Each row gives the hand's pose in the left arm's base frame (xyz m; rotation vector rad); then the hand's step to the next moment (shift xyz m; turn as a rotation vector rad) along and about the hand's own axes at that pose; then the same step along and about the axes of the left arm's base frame.
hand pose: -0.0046 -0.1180 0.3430 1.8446 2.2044 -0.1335
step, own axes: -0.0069 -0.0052 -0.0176 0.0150 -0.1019 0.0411
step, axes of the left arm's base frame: -0.0065 -0.0034 0.0182 -0.0961 -0.0146 -0.0533
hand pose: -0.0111 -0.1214 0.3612 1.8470 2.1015 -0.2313
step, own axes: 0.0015 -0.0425 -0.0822 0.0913 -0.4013 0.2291
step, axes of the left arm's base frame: -0.0535 0.0228 0.0720 -0.3725 -0.0502 -0.2839
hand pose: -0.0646 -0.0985 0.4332 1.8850 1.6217 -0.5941
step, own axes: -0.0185 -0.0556 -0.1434 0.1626 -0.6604 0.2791
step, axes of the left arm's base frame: -0.0630 0.0890 0.1100 -0.6145 -0.0072 -0.4035
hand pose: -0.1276 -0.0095 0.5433 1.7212 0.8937 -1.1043
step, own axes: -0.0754 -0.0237 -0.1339 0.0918 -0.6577 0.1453
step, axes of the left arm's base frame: -0.0070 0.1246 0.0927 -0.5965 0.1085 -0.3074
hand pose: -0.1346 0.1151 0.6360 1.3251 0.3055 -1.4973
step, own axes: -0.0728 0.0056 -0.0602 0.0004 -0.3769 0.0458
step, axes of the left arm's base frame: 0.0252 0.0810 0.0419 -0.3302 0.1177 -0.1459
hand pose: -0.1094 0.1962 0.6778 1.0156 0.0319 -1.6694
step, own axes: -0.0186 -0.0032 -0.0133 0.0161 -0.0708 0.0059
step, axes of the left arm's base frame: 0.0054 0.0224 0.0018 -0.0605 0.0109 -0.0391
